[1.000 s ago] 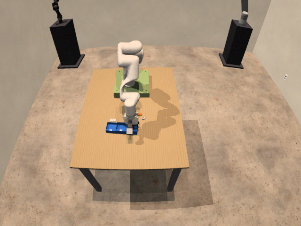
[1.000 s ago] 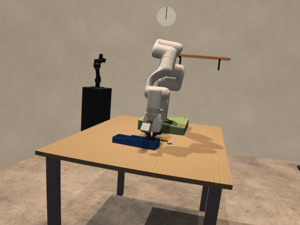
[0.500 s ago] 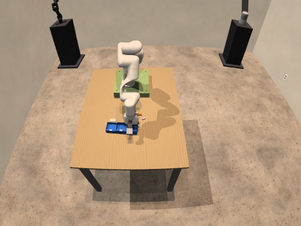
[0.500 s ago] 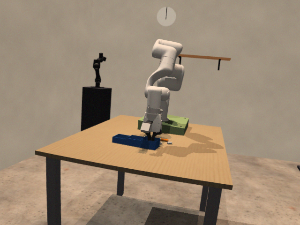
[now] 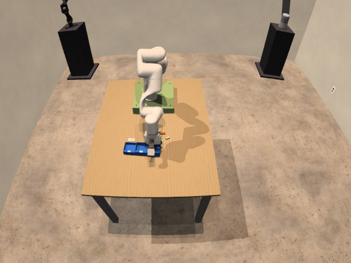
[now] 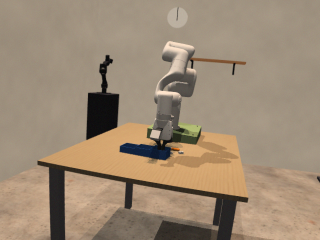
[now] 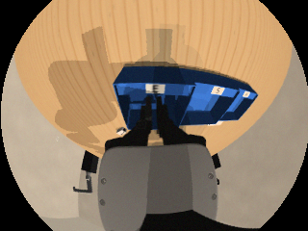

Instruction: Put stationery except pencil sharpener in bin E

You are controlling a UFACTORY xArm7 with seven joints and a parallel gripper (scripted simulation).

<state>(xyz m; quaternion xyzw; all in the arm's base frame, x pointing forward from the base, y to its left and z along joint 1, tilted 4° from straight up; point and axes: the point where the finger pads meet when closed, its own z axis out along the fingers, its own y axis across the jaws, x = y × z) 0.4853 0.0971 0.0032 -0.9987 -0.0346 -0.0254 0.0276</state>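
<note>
The black item lies 120 mm behind my hand, 60 mm to the right of it and 30 mm below it. Round my hand: orange stick 150 mm behind, 30 mm to the left, 30 mm below; then blue bin tray 10 mm ahead, 80 mm to the right, 20 mm below; then white flat piece 70 mm behind, 170 mm to the right, 40 mm below.
</note>
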